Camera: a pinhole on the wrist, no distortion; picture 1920 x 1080 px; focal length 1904.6 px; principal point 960.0 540.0 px. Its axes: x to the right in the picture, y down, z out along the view. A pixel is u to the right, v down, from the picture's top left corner.
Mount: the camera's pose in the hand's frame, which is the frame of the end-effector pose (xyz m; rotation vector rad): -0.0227 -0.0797 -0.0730 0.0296 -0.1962 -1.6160
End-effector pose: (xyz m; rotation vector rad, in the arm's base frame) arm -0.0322 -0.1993 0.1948 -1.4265 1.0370 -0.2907
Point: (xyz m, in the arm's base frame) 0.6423 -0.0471 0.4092
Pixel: outside the picture
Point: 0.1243 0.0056 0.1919
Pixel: 823 588
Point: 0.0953 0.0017 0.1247
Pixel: 395 643
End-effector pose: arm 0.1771 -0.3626 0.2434 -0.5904 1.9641 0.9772
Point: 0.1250 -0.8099 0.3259
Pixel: behind the camera
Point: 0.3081 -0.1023 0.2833
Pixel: 337 279
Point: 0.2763 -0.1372 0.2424
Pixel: 316 538
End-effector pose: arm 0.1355 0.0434 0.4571 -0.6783 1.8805 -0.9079
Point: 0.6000 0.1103 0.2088
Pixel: 250 414
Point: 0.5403 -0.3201 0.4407
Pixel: outside the picture
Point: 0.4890 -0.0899 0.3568
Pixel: 926 888
